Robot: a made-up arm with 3 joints.
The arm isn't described. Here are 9 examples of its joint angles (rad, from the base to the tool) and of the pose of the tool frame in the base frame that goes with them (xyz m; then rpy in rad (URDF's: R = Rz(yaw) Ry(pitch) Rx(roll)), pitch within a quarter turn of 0, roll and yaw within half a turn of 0).
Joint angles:
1: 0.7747 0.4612 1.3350
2: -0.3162 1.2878 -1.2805
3: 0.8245 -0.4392 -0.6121
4: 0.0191 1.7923 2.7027
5: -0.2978 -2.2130 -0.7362
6: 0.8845 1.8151 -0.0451
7: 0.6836 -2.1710 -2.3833
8: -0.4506 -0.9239 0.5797
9: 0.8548 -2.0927 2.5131
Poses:
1: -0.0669 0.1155 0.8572 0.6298 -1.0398 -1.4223
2: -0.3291 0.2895 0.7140 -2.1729 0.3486 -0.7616
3: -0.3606 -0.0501 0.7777 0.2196 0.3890 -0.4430
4: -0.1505 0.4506 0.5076 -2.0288 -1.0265 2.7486
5: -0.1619 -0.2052 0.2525 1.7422 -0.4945 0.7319
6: 0.0618 0.2819 0.5010 -1.8365 0.0075 -0.9236
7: -0.3762 -0.1353 0.1943 0.1946 -0.1663 1.2420
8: -0.0394 -0.2470 0.6753 1.2110 -0.0299 -0.0582
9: -0.3944 -0.1710 0.2455 -0.2313 1.0227 1.6126
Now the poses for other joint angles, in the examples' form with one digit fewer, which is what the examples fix.
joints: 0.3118 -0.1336 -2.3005
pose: -0.269 -0.108 0.903 2.557 1.193 -2.816
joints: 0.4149 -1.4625 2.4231
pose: -0.319 -0.349 0.488 1.216 1.075 -2.856
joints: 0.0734 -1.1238 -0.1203
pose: -0.230 -0.281 0.597 1.067 0.003 0.033
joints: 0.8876 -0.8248 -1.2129
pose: -0.462 -0.098 0.682 0.472 0.526 0.074
